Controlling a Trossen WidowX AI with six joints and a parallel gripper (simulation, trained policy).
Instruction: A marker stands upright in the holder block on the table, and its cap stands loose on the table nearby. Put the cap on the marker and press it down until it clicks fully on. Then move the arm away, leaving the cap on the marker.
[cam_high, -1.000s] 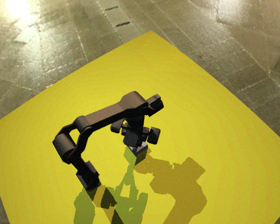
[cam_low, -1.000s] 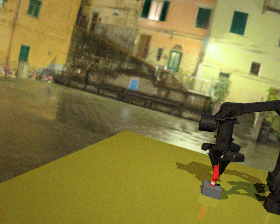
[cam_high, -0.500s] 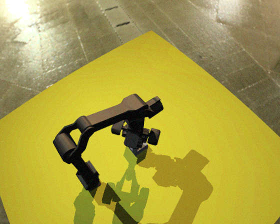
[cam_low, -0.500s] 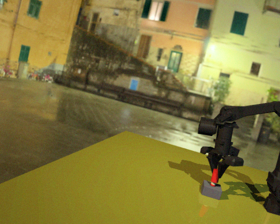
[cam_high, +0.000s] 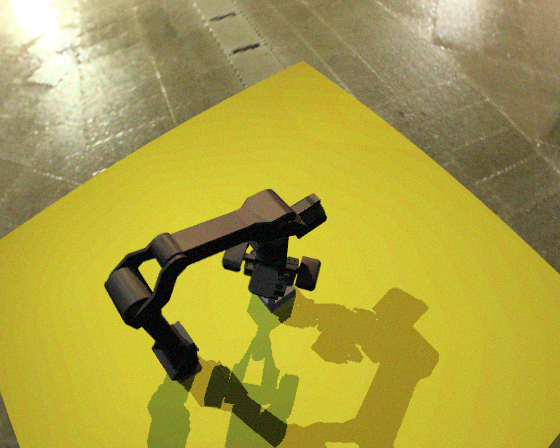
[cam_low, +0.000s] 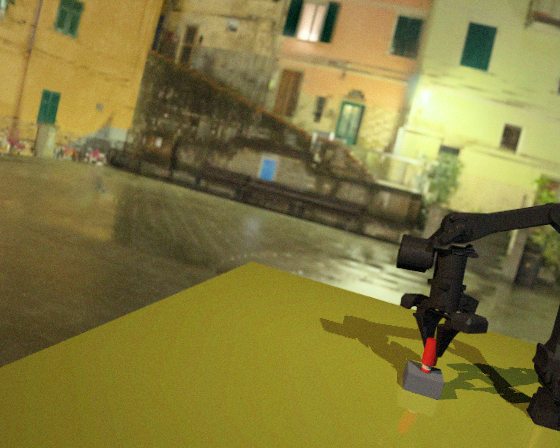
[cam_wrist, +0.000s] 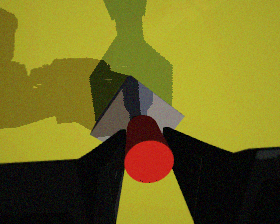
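Now: the red cap right at my gripper tip. Round my gripper tip: grey holder block: 60 mm below.
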